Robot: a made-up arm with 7 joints.
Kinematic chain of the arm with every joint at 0, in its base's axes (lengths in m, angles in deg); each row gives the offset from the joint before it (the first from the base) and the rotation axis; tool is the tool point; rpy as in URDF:
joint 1: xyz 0 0 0 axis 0.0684 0.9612 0.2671
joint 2: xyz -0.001 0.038 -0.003 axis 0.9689 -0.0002 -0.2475
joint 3: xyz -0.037 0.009 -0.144 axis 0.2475 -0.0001 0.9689
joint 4: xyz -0.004 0 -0.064 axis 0.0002 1 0
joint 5: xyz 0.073 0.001 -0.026 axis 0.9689 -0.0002 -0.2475
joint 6: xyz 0.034 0 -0.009 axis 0.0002 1 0
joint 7: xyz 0.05 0 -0.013 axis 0.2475 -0.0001 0.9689
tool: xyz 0 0 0 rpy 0 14.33 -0.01
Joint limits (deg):
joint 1: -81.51..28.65
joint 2: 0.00..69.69
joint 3: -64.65..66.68
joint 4: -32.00..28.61
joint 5: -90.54..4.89
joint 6: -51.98..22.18
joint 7: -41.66..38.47
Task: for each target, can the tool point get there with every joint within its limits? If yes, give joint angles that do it. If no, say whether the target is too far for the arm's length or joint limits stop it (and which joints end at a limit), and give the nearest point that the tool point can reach.
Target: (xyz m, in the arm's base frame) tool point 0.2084 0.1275 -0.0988
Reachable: yes | joints -26.56 46.04 -10.53 -12.14 -32.34 -15.71 -2.35
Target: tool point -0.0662 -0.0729 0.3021
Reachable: no: joint limits stop it (at a limit: joint 1, joint 2, joint 4) | nearest point 0.0813 0.1300 0.1449 | short by 0.296 m
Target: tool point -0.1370 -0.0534 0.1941
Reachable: no: joint limits stop it (at a limit: joint 1, joint 2, joint 4) | nearest point 0.0437 0.1505 0.1248 | short by 0.281 m
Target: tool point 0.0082 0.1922 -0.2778
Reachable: yes | joints 14.17 15.42 25.42 12.79 -13.72 14.48 -26.46
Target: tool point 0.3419 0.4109 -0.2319
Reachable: no: too far | nearest point 0.2187 0.2711 -0.1454 | short by 0.205 m
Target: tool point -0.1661 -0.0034 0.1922
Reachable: no: joint limits stop it (at a limit: joint 1, joint 2, joint 4) | nearest point 0.0211 0.1689 0.1157 | short by 0.266 m
